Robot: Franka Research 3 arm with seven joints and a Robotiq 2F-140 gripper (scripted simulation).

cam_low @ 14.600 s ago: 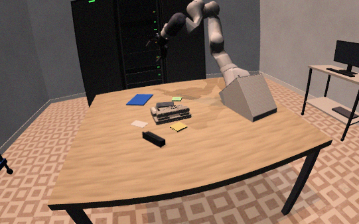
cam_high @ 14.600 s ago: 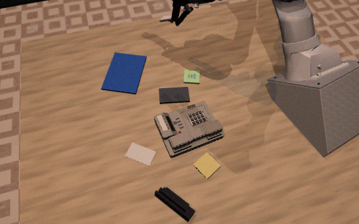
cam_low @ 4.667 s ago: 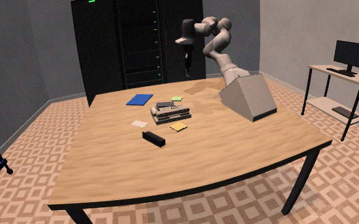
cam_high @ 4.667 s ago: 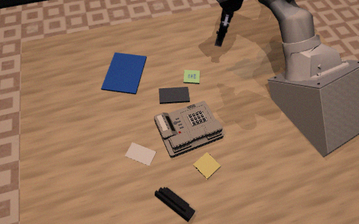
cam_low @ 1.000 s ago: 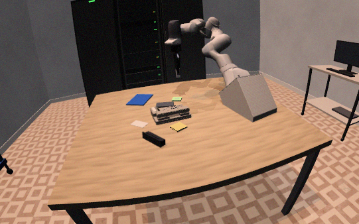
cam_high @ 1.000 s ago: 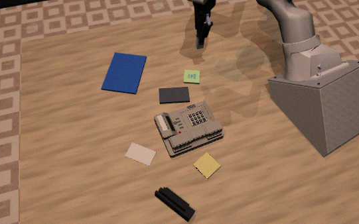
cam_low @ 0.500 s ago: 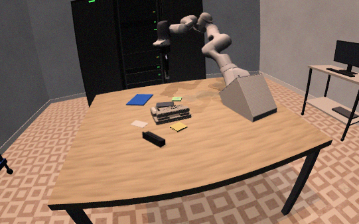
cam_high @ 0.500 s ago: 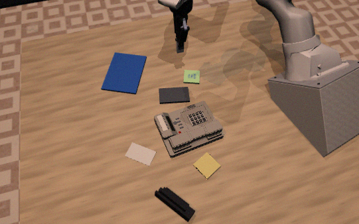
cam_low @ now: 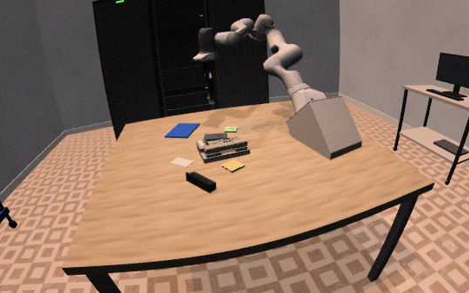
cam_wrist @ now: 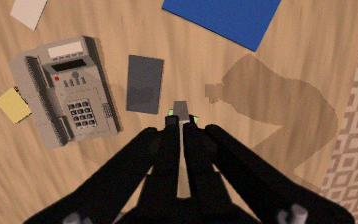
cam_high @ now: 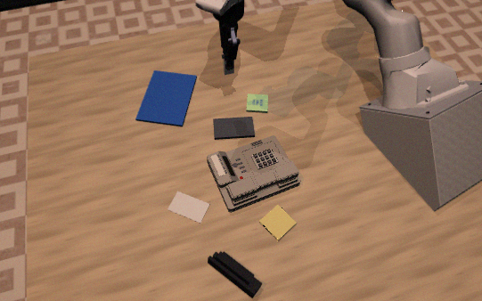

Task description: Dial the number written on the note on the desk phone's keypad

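The handset lies 20 mm behind my hand, 300 mm to the left of it and 160 mm below it. Also, from my hand: black stapler: 120 mm ahead, 500 mm to the left, 190 mm below; blue book: 180 mm ahead, 100 mm to the right, 200 mm below; white card: 190 mm ahead, 300 mm to the left, 200 mm below.
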